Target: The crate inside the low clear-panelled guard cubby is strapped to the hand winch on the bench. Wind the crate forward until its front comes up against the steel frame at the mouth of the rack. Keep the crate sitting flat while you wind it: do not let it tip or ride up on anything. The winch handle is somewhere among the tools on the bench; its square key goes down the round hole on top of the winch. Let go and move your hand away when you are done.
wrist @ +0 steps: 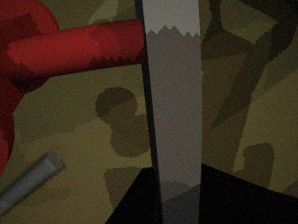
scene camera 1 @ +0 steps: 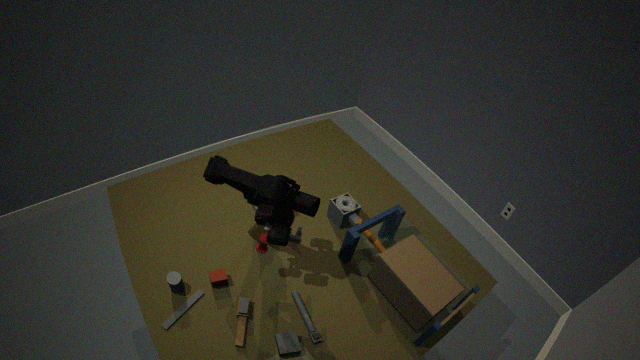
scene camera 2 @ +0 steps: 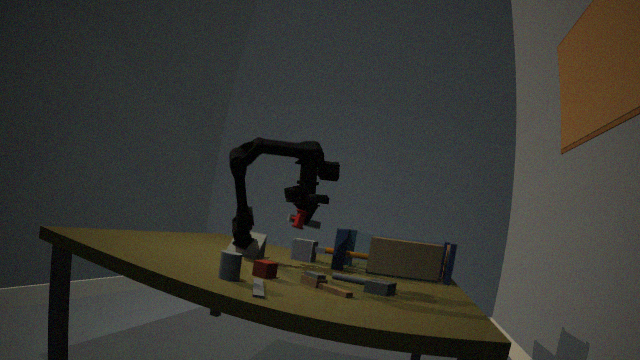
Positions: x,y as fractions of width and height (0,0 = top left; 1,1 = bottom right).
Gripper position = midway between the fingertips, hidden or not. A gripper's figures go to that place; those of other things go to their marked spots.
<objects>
My gripper (scene camera 1: 0.44,0.66): 113 cm from the lens. A grey winch (scene camera 1: 0.54,0.56): 139 cm from the lens.
</objects>
